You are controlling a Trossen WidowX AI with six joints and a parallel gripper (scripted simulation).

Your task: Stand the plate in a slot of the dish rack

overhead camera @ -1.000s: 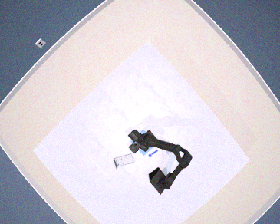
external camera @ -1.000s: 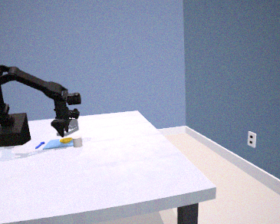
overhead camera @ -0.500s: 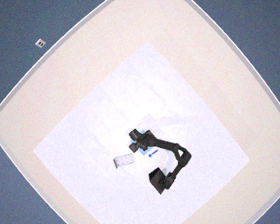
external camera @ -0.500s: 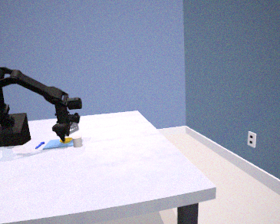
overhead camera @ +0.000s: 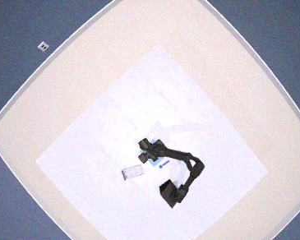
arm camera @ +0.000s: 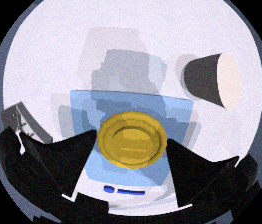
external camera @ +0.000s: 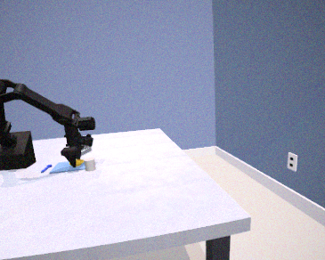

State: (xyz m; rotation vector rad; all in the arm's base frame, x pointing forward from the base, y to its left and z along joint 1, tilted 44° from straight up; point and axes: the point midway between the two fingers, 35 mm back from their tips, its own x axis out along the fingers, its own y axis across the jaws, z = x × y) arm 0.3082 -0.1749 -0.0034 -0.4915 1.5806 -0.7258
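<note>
The dish rack lies 21 cm to the left of my gripper tip, 2 cm behind it and 2 cm above it. The rest, counted from my gripper tip: blue utensil (14 cm behind, 2 cm to the left); plate (1 cm above); pale cup (7 cm to the right, 7 cm ahead, 2 cm above).
</note>
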